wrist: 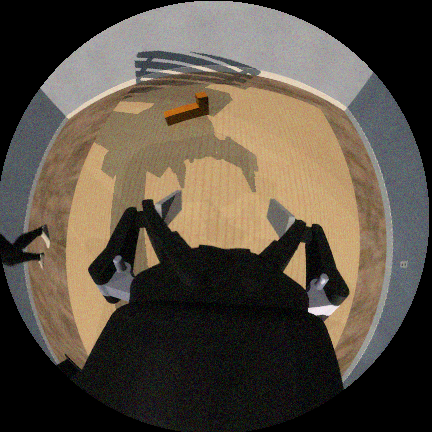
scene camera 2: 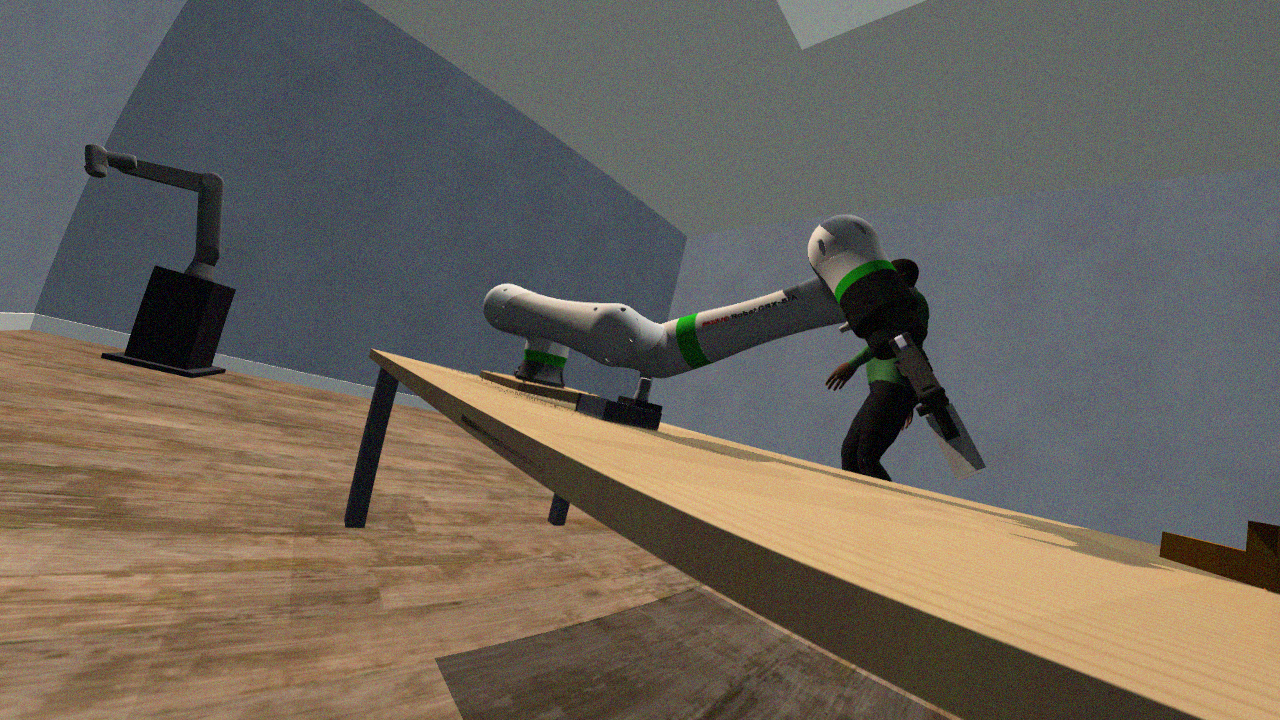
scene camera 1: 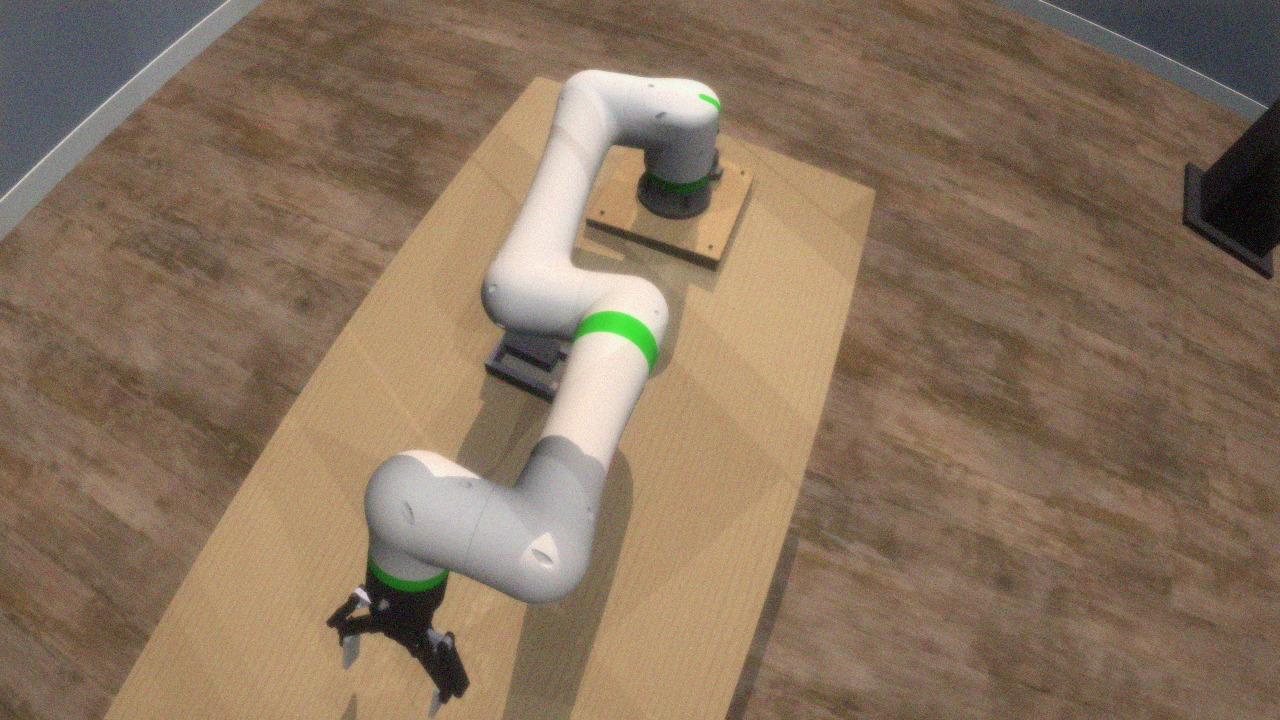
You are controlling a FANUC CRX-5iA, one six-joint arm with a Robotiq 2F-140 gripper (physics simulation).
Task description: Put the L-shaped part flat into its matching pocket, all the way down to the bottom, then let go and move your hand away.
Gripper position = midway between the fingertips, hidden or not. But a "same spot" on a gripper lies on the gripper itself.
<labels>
The gripper shows in the wrist view, in scene camera 2 [970, 474] and in scene camera 1. An orange L-shaped part shows in the wrist view and in scene camera 2; in scene camera 1 it is out of frame. The same spot on the gripper: [scene camera 1: 439, 657] is [wrist: 116, 247]. The same spot on the orange L-shaped part: [scene camera 2: 1248, 567] is [wrist: 200, 111].
</labels>
